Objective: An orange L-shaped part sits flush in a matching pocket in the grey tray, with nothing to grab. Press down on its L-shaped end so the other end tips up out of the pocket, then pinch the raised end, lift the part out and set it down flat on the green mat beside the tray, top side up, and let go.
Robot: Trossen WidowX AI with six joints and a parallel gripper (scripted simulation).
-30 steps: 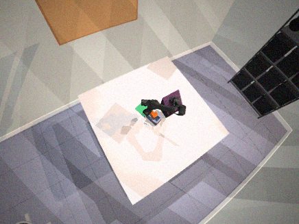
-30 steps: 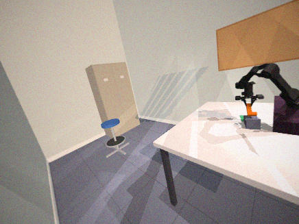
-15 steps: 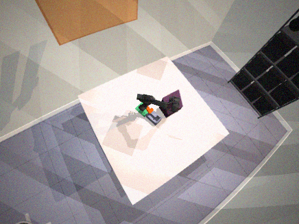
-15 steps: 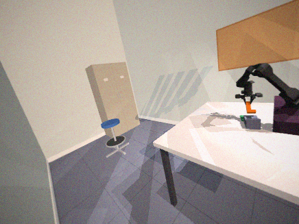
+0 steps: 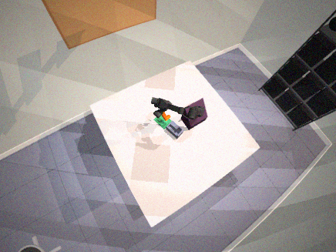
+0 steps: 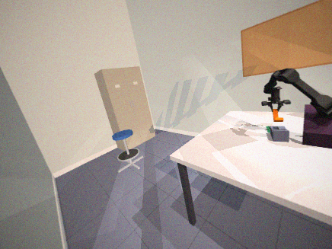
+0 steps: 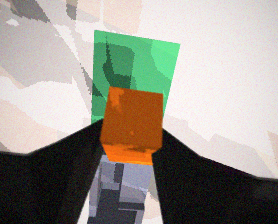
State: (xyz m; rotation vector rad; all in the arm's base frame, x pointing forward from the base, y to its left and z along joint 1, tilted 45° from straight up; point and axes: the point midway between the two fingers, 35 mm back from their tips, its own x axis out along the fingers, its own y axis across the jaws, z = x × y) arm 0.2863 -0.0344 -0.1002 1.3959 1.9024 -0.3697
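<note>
Now: gripper tip 1 cm past the green mat, 2 cm to the right of it and 17 cm above it. Also, from my gripper tip: orange l-shaped part: 3 cm behind, 2 cm to the left, 3 cm below.
</note>
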